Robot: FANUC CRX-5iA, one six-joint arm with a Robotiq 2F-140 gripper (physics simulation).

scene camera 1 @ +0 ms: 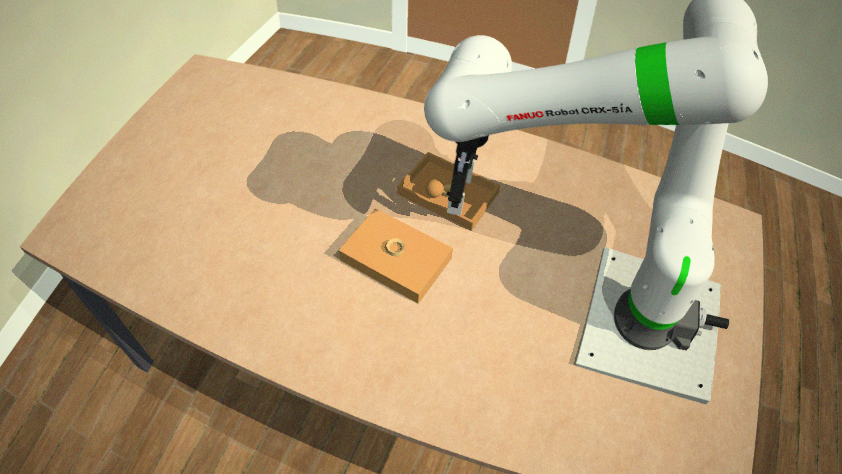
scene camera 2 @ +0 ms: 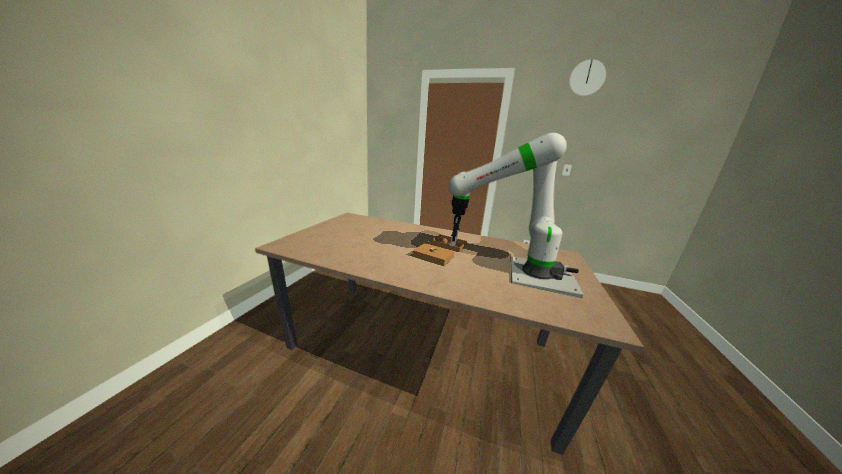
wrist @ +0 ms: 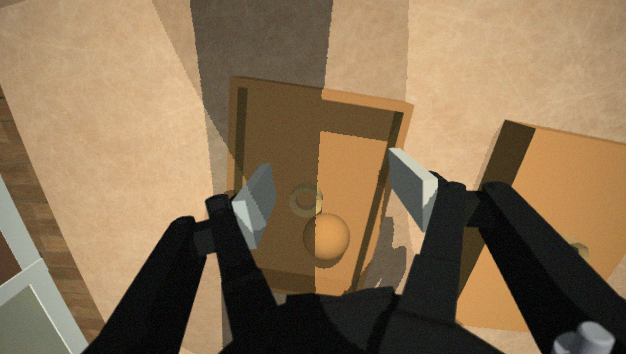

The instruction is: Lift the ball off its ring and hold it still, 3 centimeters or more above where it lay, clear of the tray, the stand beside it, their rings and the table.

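Seen in the pictures: gripper, between the fingertips: (scene camera 2: 453,242) (wrist: 330,174); arm's base, origin of its link: (scene camera 1: 646,319) (scene camera 2: 537,272).
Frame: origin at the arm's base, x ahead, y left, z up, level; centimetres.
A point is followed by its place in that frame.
The orange ball (scene camera 1: 435,188) {x 51.0, y -17.9, z 2.5 cm} (scene camera 2: 444,240) {x 51.3, y -17.7, z 2.2 cm} (wrist: 326,236) {x 50.4, y -19.1, z 2.7 cm} lies in the shallow open tray (scene camera 1: 484,210) {x 39.6, y -17.3, z 0.0 cm} (wrist: 367,98) {x 40.3, y -15.2, z 1.4 cm}, beside the small tray ring (wrist: 294,201) {x 48.5, y -21.7, z -0.2 cm}, apart from its middle. The low block stand (scene camera 1: 424,253) {x 48.4, y -0.7, z 2.3 cm} (wrist: 565,190) {x 48.3, y -0.5, z 2.3 cm} carries another ring (scene camera 1: 394,253) {x 53.8, y 1.8, z 3.2 cm}, partly hidden by a finger in the wrist view. My gripper (scene camera 1: 461,189) {x 45.7, y -18.3, z 1.4 cm} (scene camera 2: 453,241) {x 45.7, y -18.3, z 1.4 cm} (wrist: 330,174) {x 45.7, y -18.3, z 1.4 cm} is open and points down over the tray, with nothing between its fingers. In the wrist view the ball shows below the line between the two fingertips, and the tray ring shows between the fingers. The exact fingertip height is hard to tell.
The tray and the stand are close together on the wooden table (scene camera 1: 235,282) {x 84.4, y 16.2, z -1.4 cm} (scene camera 2: 329,259) {x 103.6, y 23.6, z -1.4 cm}. The tray's walls surround the ball, and the fingers are near its long sides. The arm's base plate (scene camera 1: 606,353) {x 7.8, y 10.1, z -0.1 cm} (scene camera 2: 553,286) {x -4.5, y 12.8, z 0.3 cm} is at the right.
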